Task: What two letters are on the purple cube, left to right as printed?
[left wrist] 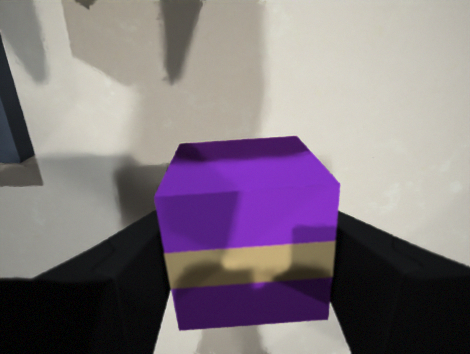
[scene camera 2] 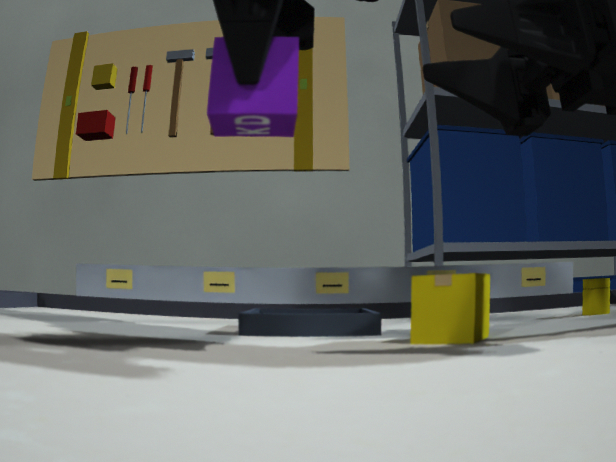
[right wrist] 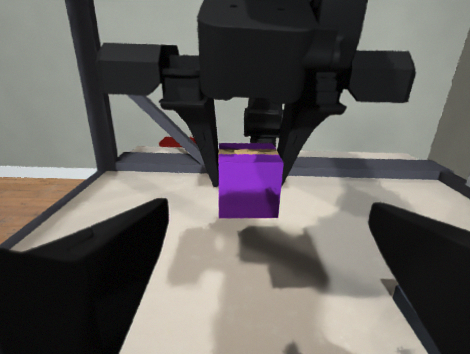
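The purple cube is held in the air between the two fingers of my left gripper, which is shut on it. In scene camera 2 its underside shows white letters turned sideways, K below D, reading KD from bottom to top. A tan band crosses the face seen in the left wrist view. The face toward the right wrist camera is plain purple. My right gripper is open and empty, facing the cube from a short distance.
A dark shallow tray lies on the table. A yellow block stands right of it, and another yellow block is farther right. A tool board and a shelf unit stand behind.
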